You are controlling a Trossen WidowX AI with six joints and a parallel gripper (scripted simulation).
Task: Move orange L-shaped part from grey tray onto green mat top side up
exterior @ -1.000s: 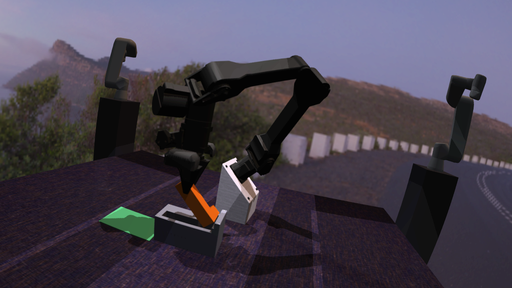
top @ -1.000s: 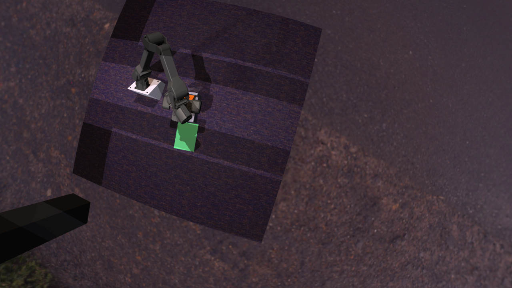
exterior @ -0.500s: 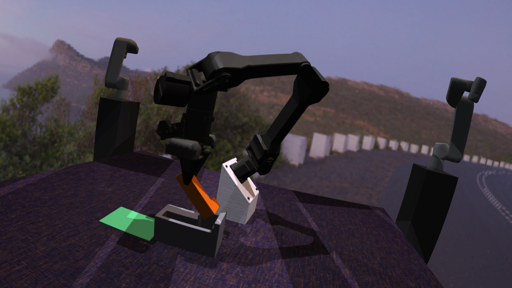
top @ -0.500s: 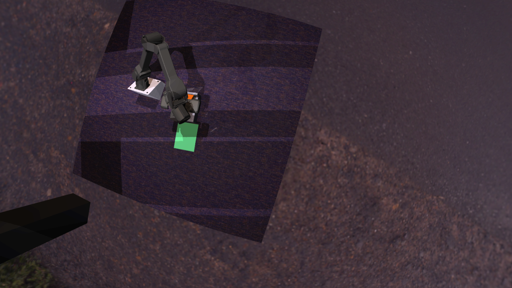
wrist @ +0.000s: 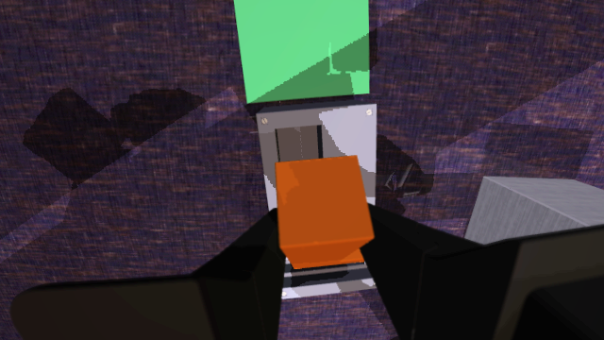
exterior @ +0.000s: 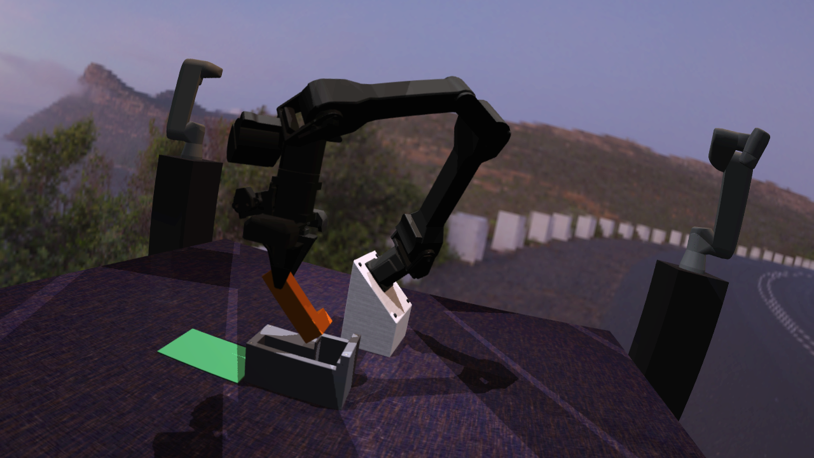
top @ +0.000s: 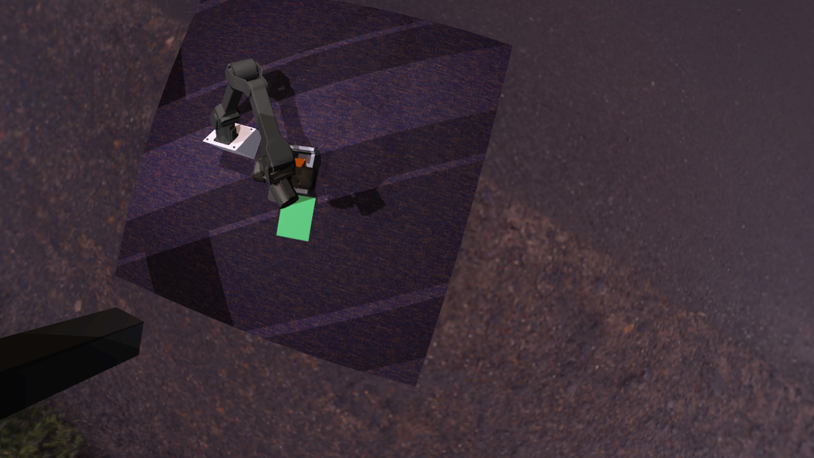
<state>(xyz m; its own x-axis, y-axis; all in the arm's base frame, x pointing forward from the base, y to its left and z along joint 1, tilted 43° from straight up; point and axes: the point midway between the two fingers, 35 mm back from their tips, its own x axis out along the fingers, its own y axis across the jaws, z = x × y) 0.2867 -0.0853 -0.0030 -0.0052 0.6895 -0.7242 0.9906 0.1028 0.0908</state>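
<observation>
Now: gripper tip 120 mm to the left of the green mat and 170 mm above it. The rest, counted from my gripper tip: orange l-shaped part: 20 mm behind, 30 mm to the left, 30 mm below.
</observation>
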